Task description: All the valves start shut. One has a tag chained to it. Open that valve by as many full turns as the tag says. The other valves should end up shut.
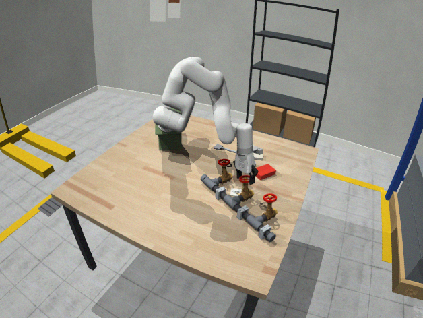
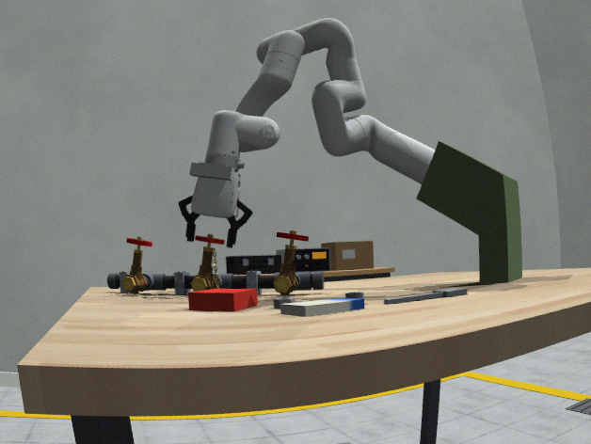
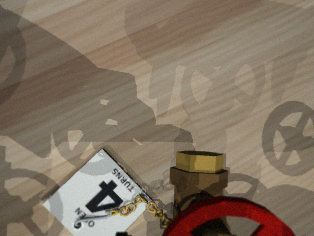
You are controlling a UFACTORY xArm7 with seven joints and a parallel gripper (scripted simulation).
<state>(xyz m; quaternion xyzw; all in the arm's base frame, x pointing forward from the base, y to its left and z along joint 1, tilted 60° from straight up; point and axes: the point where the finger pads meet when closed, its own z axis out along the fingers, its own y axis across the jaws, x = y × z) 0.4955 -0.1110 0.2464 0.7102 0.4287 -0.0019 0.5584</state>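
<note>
My hand is 50 mm past the white tag, 40 mm to the right of it and 120 mm above it. Also, from my hand: red block: 110 mm ahead, 250 mm to the left, 110 mm below; grey wrench: 160 mm behind, 470 mm to the left, 120 mm below; blue flat tool: 40 mm ahead, 420 mm to the left, 120 mm below.
</note>
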